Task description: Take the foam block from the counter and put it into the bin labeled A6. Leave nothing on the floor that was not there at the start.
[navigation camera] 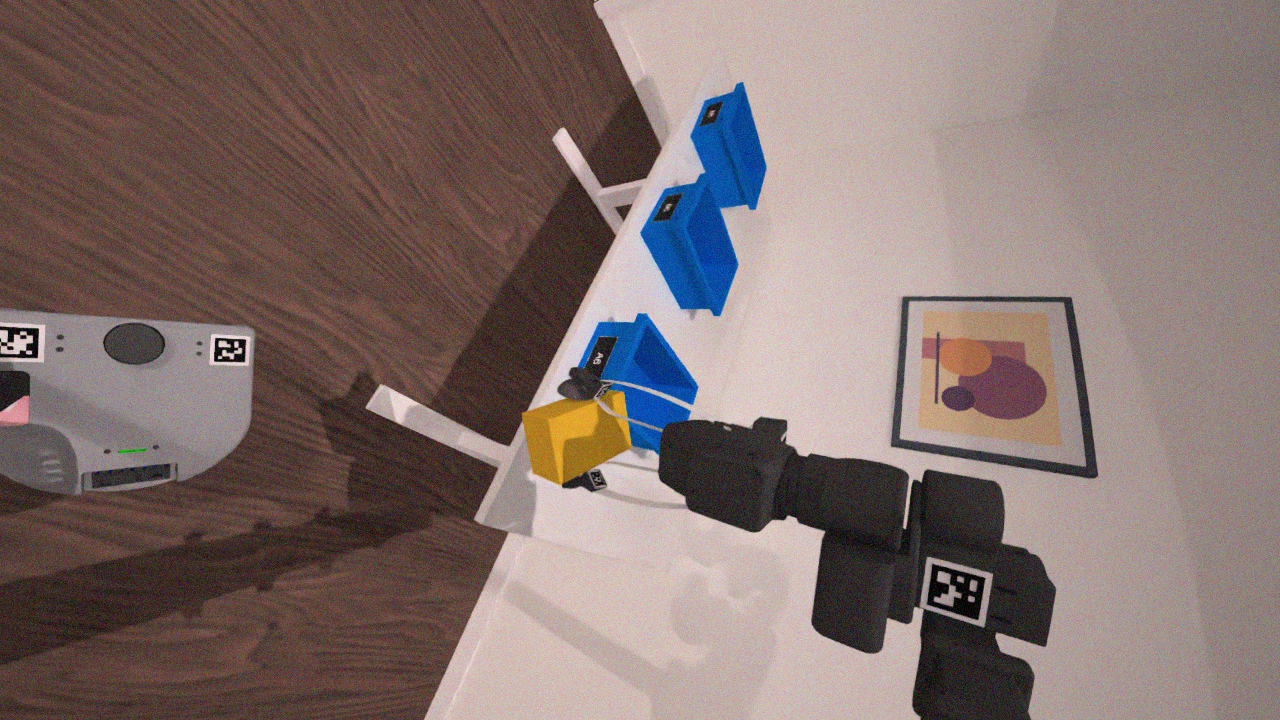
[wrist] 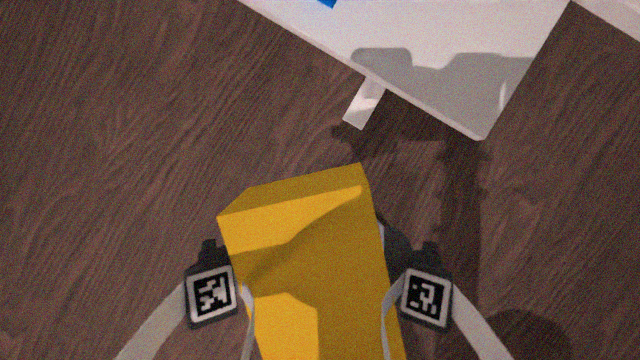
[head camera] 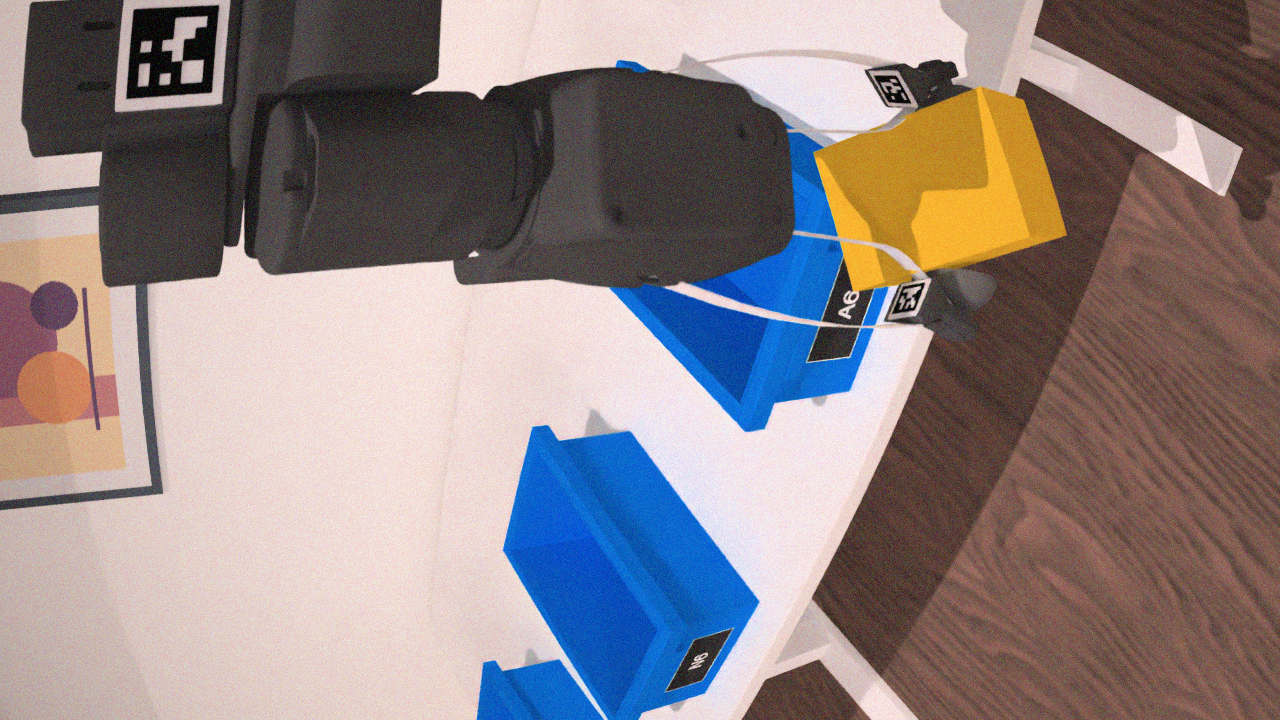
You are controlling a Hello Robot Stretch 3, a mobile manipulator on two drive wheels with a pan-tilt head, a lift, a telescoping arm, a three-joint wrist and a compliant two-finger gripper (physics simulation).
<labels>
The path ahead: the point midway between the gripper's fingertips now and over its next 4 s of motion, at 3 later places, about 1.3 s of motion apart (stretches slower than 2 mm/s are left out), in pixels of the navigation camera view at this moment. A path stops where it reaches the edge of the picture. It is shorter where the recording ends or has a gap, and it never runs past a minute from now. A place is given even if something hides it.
The gripper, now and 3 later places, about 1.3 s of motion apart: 560,424; 627,414; 676,407; 694,404
</labels>
